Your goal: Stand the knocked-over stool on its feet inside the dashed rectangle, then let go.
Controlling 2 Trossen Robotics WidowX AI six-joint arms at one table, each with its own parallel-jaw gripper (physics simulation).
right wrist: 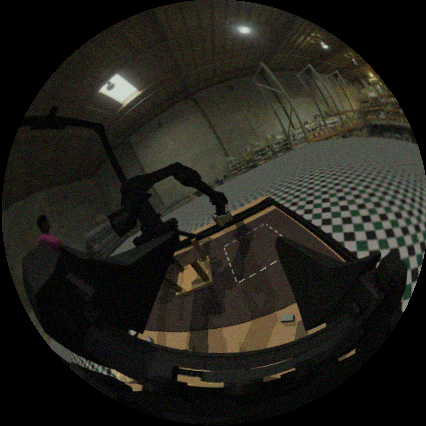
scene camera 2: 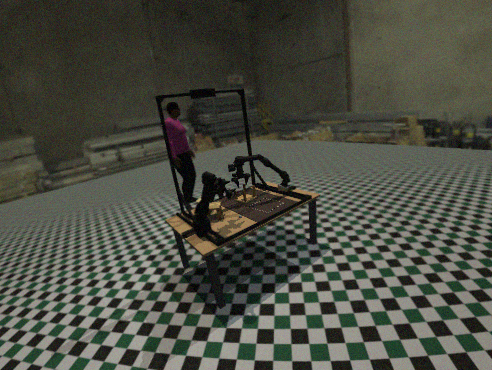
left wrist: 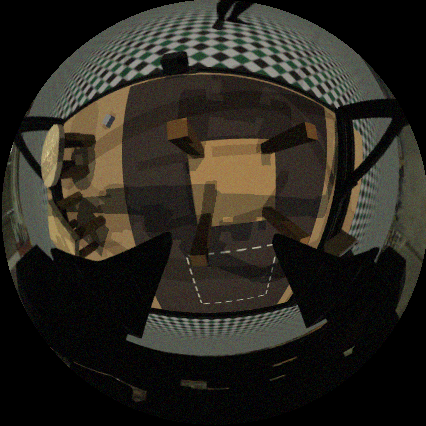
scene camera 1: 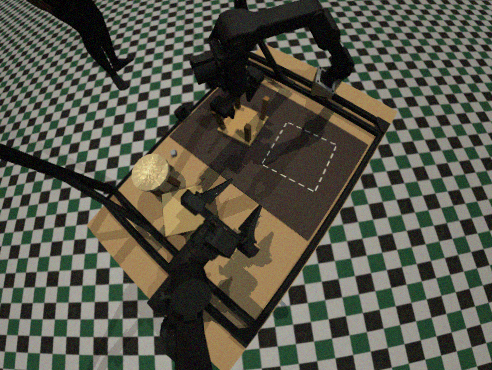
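Where they show: left gripper, between the fingertips: (right wrist: 176, 254) (scene camera 2: 242, 186) (left wrist: 224, 238) (scene camera 1: 240, 109); right gripper, between the fingertips: (right wrist: 227, 239) (scene camera 2: 233, 185) (scene camera 1: 247, 192); left arm's base, origin of its link: (right wrist: 220, 213) (scene camera 2: 283, 185) (left wrist: 342, 255) (scene camera 1: 326, 79); right arm's base, origin of its link: (scene camera 2: 200, 218) (left wrist: 59, 274).
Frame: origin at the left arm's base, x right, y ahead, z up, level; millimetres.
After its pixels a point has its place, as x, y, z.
Observation:
The knocked-over stool (scene camera 1: 242, 126) @[293, 288, -52] (left wrist: 232, 170) @[319, 269, -52] (right wrist: 192, 279) @[304, 302, -52] lies upside down on the dark mat, its square tan seat underneath and its brown legs pointing up. It is outside the dashed rectangle (scene camera 1: 335, 145) (left wrist: 203, 303) (right wrist: 236, 282), to its left in scene camera 1. My left gripper (scene camera 1: 240, 105) @[281, 315, 83] (left wrist: 224, 238) @[281, 315, 83] is open and empty above the stool; in the left wrist view one leg shows near the gap between the fingers. My right gripper (scene camera 1: 246, 193) @[165, 613, 205] (right wrist: 227, 239) @[165, 613, 205] is open and empty above the bare wood, away from the stool. Scene camera 2 is too distant for finger detail.
A round-topped stool (scene camera 1: 151, 172) @[518, 596, 42] (left wrist: 52, 156) @[504, 566, 41] and a tan square-seated piece (scene camera 1: 175, 216) @[377, 709, 42] are on the wood at the left of scene camera 1. A small grey block (scene camera 1: 173, 153) @[536, 476, -56] (left wrist: 108, 120) @[532, 466, -58] lies nearby. Black rails edge the table. A person (scene camera 2: 177, 137) stands behind it.

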